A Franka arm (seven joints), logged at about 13 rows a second.
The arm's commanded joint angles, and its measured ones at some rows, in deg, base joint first. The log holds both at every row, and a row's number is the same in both.
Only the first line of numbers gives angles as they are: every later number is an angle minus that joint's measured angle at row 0.
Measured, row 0:
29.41 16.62 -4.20 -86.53 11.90 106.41 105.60
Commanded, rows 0 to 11:
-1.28 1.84 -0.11 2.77 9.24 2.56 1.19
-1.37 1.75 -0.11 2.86 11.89 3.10 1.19
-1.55 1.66 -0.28 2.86 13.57 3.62 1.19
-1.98 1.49 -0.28 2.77 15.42 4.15 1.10
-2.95 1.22 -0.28 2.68 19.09 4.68 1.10
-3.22 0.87 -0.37 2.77 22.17 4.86 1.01
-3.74 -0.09 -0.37 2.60 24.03 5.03 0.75
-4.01 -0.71 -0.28 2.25 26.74 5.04 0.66
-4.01 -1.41 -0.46 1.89 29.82 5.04 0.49
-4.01 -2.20 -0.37 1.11 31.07 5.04 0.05
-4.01 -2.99 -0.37 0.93 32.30 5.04 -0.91
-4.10 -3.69 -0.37 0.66 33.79 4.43 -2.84
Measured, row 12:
-3.60 -1.42 -0.83 2.15 31.00 4.65 -0.37
